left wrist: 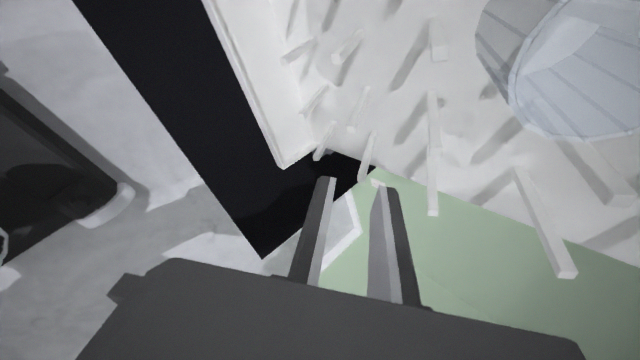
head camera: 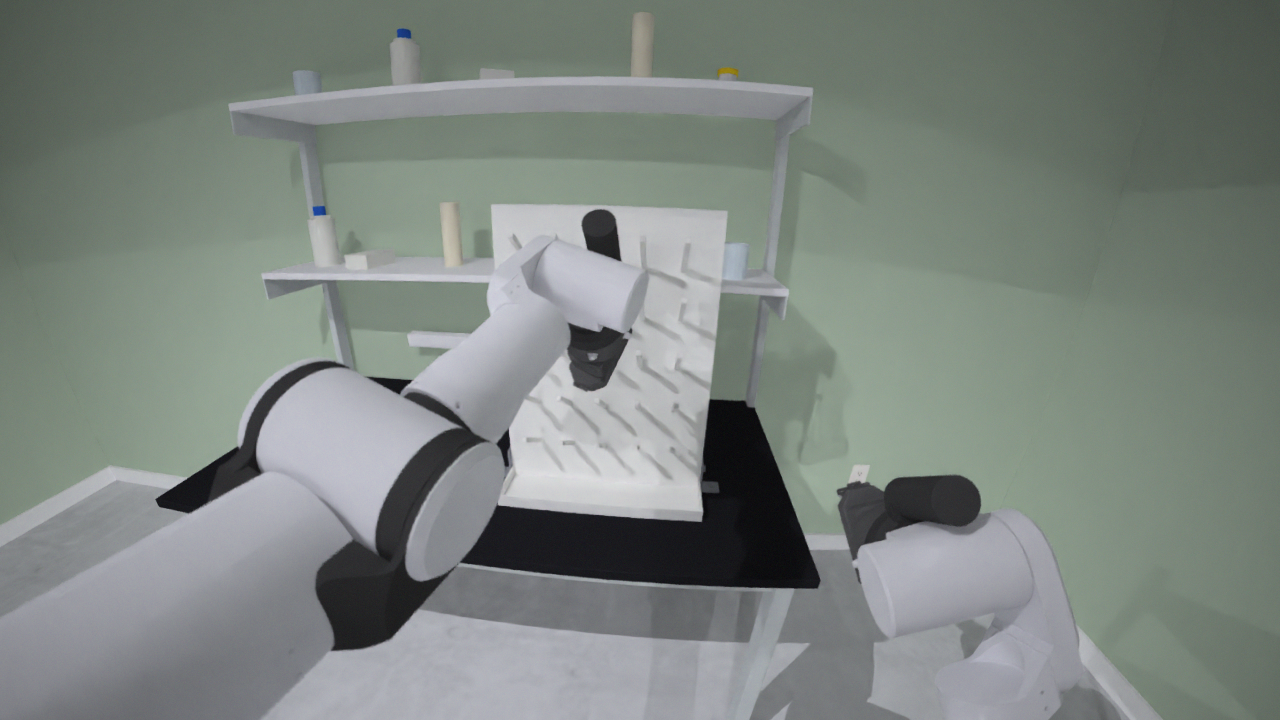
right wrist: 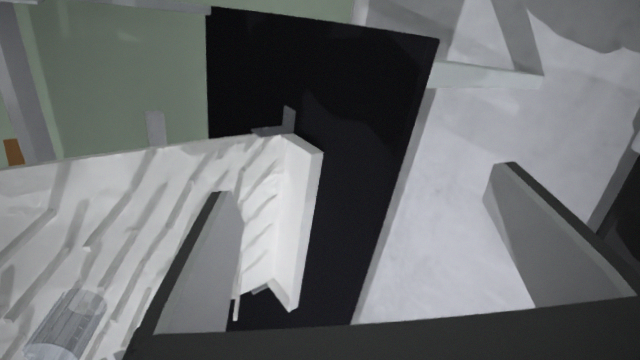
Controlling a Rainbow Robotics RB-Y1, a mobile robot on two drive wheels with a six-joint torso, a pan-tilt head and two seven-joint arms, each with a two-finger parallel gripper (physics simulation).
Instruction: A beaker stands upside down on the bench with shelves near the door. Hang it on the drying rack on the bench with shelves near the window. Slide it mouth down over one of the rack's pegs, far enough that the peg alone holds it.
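Frame: origin at the robot's base, x ahead, y left, z up, level; centimetres.
Where they show: left gripper, fingertip midpoint: (left wrist: 354, 195) (head camera: 606, 365); right gripper, fingertip midpoint: (right wrist: 360, 194).
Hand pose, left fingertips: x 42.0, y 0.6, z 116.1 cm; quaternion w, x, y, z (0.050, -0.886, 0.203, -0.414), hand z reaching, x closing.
Each offset is from my left fingertips to the centre of the thing. "pt": to the spot under its first point. Level surfaces: height alone.
The clear beaker @(dy +2.0, dx +13.0, dz +4.0 cm) (left wrist: 575, 85) (right wrist: 72, 322) is at the white drying rack @(pt dy +0.1, dx +14.3, dz -39.4 cm) (head camera: 608, 501) (left wrist: 265, 85) (right wrist: 299, 200), among its pegs and apart from my left fingers. It is tilted; whether a peg runs inside it is hard to tell. In the head camera it does not show; my left arm covers much of the rack. My left gripper (left wrist: 354, 195) is partly open and empty, its fingers narrowly apart, with the beaker off to the upper right in the left wrist view. My right gripper (head camera: 854, 488) (right wrist: 360, 194) is wide open and empty, right of the bench in the head camera.
The rack stands on the black bench @(dz -39.8 cm) (head camera: 626, 546) (left wrist: 165, 90) (right wrist: 350, 200). Behind it an upper shelf @(dz +49.7 cm) (head camera: 537, 98) and a lower shelf (head camera: 402, 271) hold bottles, small boxes and cups. A blue cup @(pt dy -31.0, dx +46.1, dz +10.9 cm) (head camera: 735, 260) stands close to the rack's right edge. Several pegs stick out near my left fingers.
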